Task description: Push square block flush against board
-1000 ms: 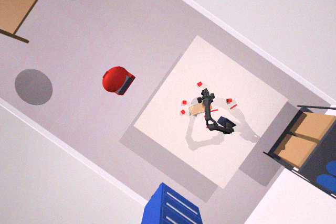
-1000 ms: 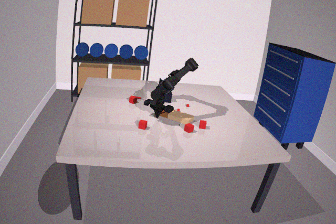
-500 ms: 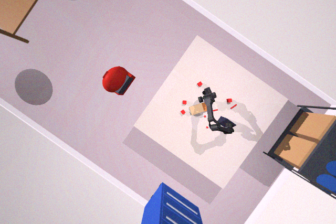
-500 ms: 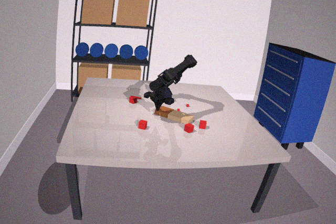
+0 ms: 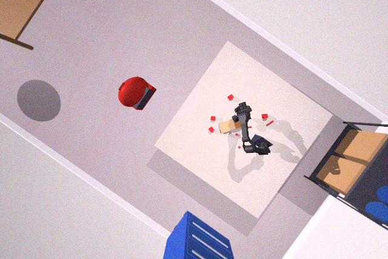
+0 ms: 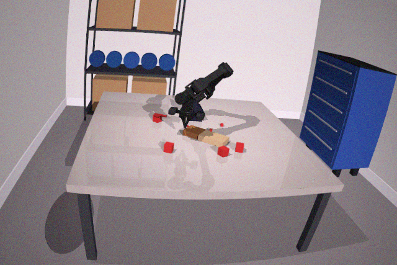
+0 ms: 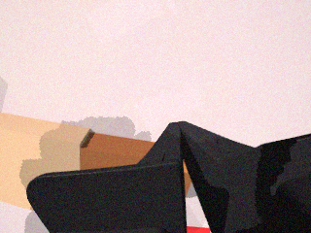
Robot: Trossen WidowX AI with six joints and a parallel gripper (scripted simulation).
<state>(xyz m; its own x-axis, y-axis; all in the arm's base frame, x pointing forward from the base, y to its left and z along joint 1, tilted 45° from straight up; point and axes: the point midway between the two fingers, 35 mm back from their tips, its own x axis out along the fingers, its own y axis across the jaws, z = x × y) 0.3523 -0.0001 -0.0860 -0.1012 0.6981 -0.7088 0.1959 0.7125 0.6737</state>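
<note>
The orange square block lies 7 cm behind my gripper tip, 6 cm to the left of it and 5 cm below it. The rest, counted from my gripper tip: pale tan board (16 cm to the left, 5 cm below, 1 cm behind).
</note>
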